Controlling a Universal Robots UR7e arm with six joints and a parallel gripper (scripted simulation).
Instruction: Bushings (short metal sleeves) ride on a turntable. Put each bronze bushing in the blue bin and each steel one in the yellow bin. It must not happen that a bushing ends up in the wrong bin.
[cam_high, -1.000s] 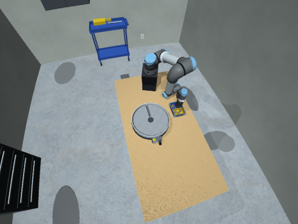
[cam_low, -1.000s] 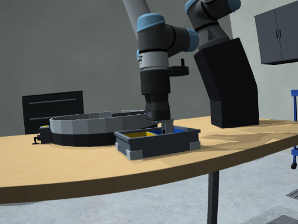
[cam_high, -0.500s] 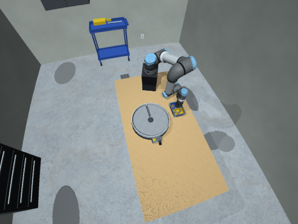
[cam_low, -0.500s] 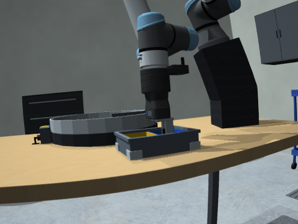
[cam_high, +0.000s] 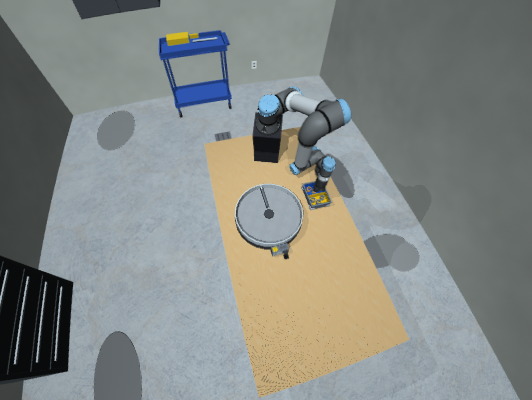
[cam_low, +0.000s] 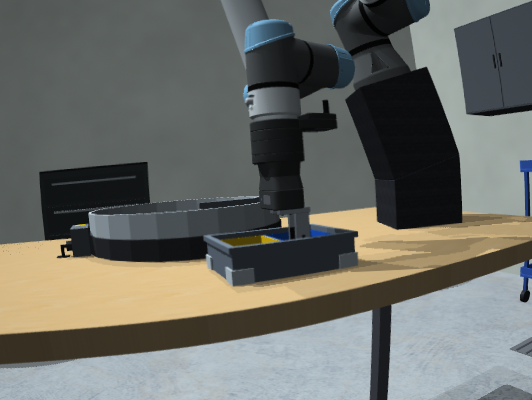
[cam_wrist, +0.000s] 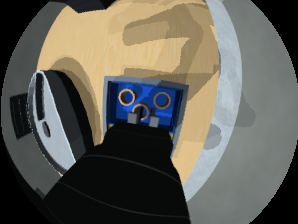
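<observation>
My hand is 30 mm short of the grey two-part tray, 10 mm to the left of it and 20 mm above it. Round my hand: round grey turntable 40 mm ahead, 380 mm to the right, 10 mm above.
</observation>
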